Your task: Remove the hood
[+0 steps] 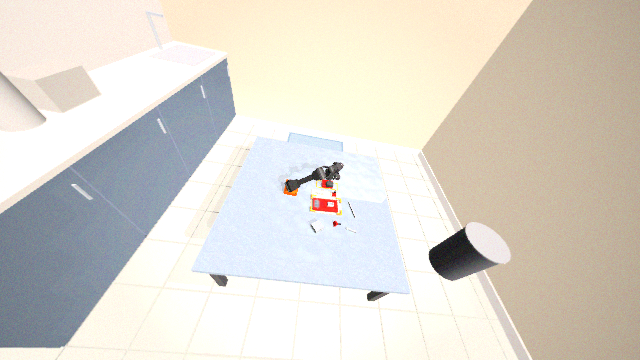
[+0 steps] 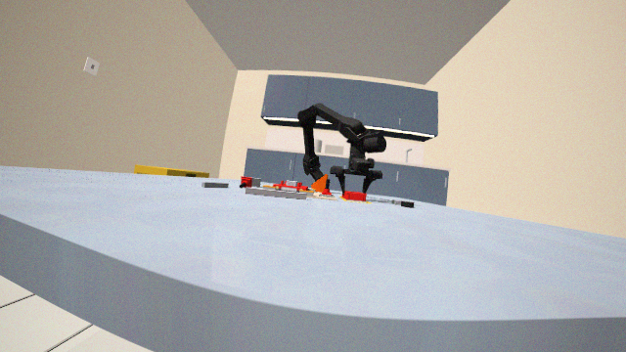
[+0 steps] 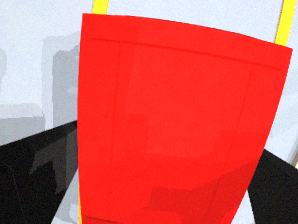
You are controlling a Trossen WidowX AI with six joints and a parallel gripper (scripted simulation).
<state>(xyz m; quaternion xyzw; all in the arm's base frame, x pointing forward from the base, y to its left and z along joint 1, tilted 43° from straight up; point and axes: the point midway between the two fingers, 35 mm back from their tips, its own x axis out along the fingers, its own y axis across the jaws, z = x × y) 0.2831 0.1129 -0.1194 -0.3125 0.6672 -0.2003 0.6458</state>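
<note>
Now: gripper tip right at the hood.
</note>
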